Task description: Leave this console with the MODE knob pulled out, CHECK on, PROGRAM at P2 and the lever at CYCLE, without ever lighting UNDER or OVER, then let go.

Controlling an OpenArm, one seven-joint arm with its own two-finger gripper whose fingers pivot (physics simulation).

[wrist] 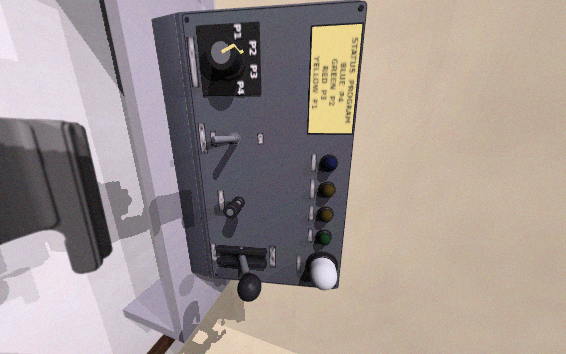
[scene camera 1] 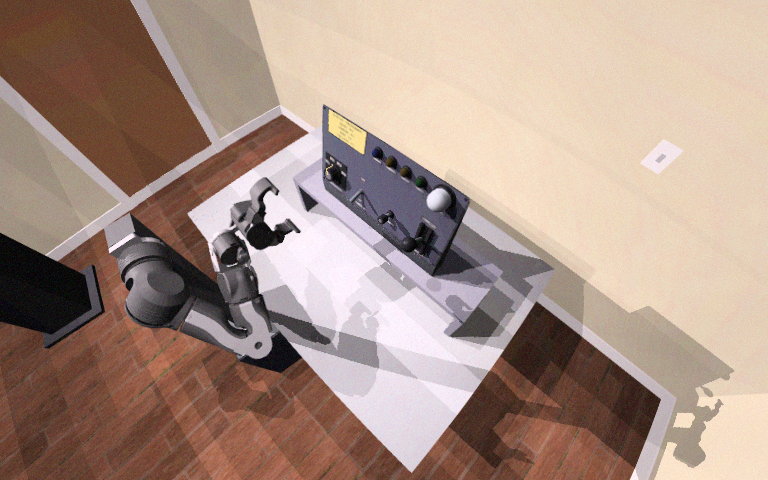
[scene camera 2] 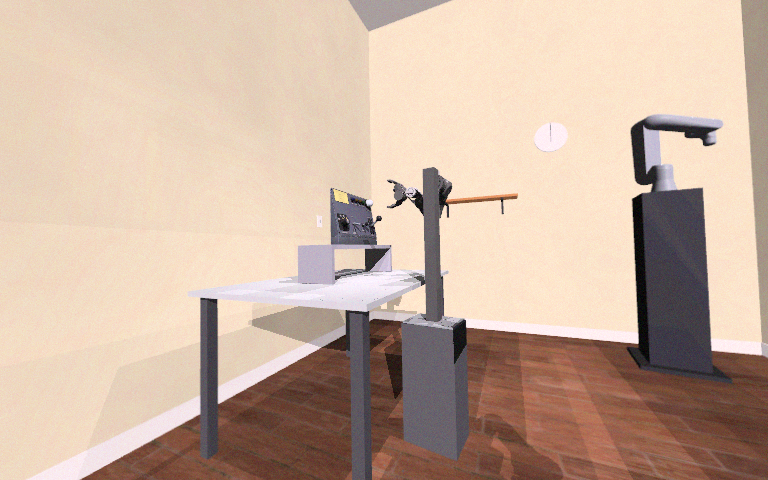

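Observation:
The console (scene camera 1: 362,169) (scene camera 2: 355,217) (wrist: 280,190) stands upright. Its PROGRAM knob (scene camera 1: 331,172) (wrist: 221,55) has a yellow pointer toward the P1/P2 side; I cannot tell which exactly. The CHECK switch (scene camera 1: 359,195) (wrist: 225,139) leans away from ON. The MODE knob (scene camera 1: 386,217) (wrist: 233,208) sticks out from the panel; whether it is pulled is unclear. The black-ball lever (scene camera 1: 408,243) (wrist: 249,287) stands near mid-slot. The blue lamp (wrist: 329,163), two amber lamps (wrist: 327,190) (wrist: 325,215) and green lamp (wrist: 324,237) look dark. My gripper (scene camera 1: 284,207) (scene camera 2: 389,194) is open and empty, apart from the console; one finger shows in the wrist view.
The console stands on a low riser (scene camera 1: 362,226) (scene camera 2: 316,263) on the white table (scene camera 1: 419,435) (scene camera 2: 271,291), close to the wall. A large white dome (scene camera 1: 438,199) (wrist: 324,274) protrudes beside the green lamp, above the lever. A yellow label (scene camera 1: 347,131) (wrist: 335,80) is on the panel.

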